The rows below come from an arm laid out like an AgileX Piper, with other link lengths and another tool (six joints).
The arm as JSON. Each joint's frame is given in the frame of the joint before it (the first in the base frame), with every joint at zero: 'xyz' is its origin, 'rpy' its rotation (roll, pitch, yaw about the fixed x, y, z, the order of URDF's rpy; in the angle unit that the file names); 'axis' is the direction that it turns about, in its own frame. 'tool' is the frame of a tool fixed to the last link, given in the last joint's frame.
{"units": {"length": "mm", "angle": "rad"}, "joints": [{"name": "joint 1", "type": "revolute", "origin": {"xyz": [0.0, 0.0, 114.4], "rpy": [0.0, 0.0, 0.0]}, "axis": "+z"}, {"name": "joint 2", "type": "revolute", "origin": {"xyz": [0.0, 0.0, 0.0], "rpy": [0.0, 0.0, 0.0]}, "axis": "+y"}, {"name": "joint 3", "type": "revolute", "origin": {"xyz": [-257.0, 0.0, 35.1], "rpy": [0.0, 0.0, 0.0]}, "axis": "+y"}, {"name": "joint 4", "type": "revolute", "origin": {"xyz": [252.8, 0.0, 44.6], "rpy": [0.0, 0.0, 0.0]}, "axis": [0.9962, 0.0, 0.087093]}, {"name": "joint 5", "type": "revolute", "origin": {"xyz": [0.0, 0.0, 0.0], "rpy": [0.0, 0.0, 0.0]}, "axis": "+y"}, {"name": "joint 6", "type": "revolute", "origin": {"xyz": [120.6, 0.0, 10.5], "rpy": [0.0, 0.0, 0.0]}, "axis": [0.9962, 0.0, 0.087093]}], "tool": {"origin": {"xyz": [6.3, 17.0, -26.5], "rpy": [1.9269, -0.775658, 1.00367]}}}
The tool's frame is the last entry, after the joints.
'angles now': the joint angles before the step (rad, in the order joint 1, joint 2, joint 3, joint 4, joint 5, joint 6). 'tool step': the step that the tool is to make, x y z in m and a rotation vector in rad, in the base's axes. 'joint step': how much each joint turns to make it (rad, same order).
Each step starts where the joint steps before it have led.
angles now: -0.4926 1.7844 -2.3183 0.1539 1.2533 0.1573
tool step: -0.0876 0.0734 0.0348 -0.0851 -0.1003 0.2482
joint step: 0.0276 -0.3980 0.3454 0.1811 -0.0267 -0.2179
